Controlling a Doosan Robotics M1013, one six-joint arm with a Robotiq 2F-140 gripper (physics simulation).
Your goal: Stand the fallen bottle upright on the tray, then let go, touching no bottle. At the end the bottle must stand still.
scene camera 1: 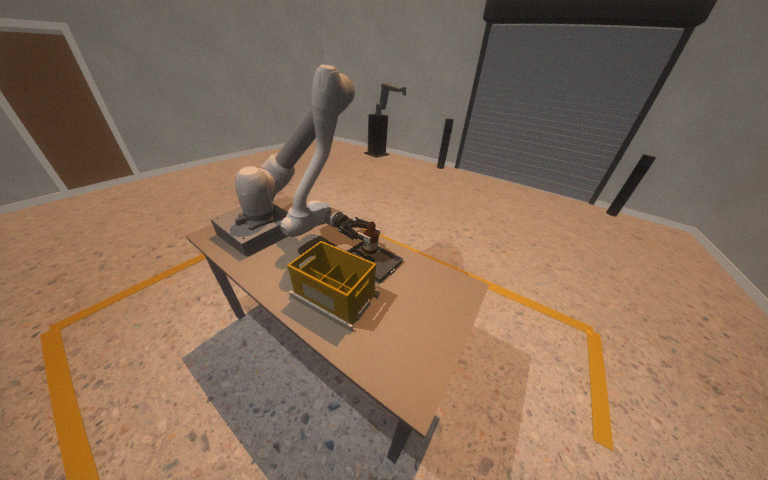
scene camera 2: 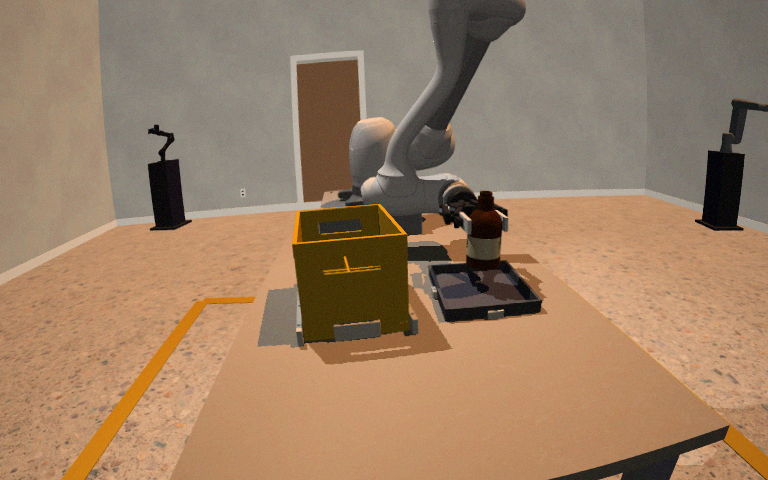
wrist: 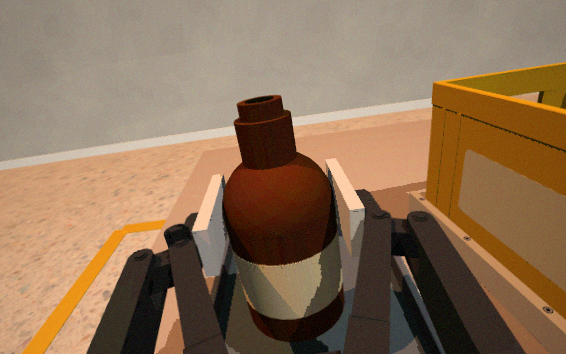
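Seen in the pictures: gripper, fingertip midpoint: (scene camera 1: pixel 375 236) (scene camera 2: pixel 488 226) (wrist: pixel 277 185); arm's base, link origin: (scene camera 1: pixel 260 217).
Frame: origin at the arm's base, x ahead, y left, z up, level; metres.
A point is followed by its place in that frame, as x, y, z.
Note:
The brown bottle (scene camera 1: pixel 370 247) @(0.598, 0.292, 0.001) (scene camera 2: pixel 484 249) @(0.607, 0.314, 0.003) (wrist: pixel 290 292) @(0.534, 0.309, 0.006), with a cream label, stands about upright between the fingers, neck up. My gripper (scene camera 1: pixel 367 233) @(0.595, 0.322, 0.048) (scene camera 2: pixel 485 220) @(0.595, 0.322, 0.048) (wrist: pixel 277 185) @(0.595, 0.322, 0.048) is shut on it, with pale pads on both sides of its upper body, and reaches in from the side. The dark, low-walled tray (scene camera 1: pixel 392 270) @(0.719, 0.328, -0.082) (scene camera 2: pixel 470 312) @(0.722, 0.282, -0.083) lies on the table under the bottle. In scene camera 2 the bottle's base shows at the tray's far side, overlapping the far wall. Whether the base touches the tray floor or hangs slightly above it, I cannot tell.
A yellow crate (scene camera 1: pixel 351 304) @(0.813, 0.017, 0.010) (scene camera 2: pixel 351 300) @(0.794, 0.080, -0.028) (wrist: pixel 445 160) @(0.734, 0.163, -0.003) with dividers stands close beside the tray on the table (scene camera 1: pixel 419 350) @(1.054, 0.123, -0.098) (scene camera 2: pixel 453 396) @(0.967, 0.251, -0.098). Pale strips run along the crate's base. The arm's base plinth (scene camera 1: pixel 244 240) @(0.153, -0.138, -0.013) stands at the table's far end.

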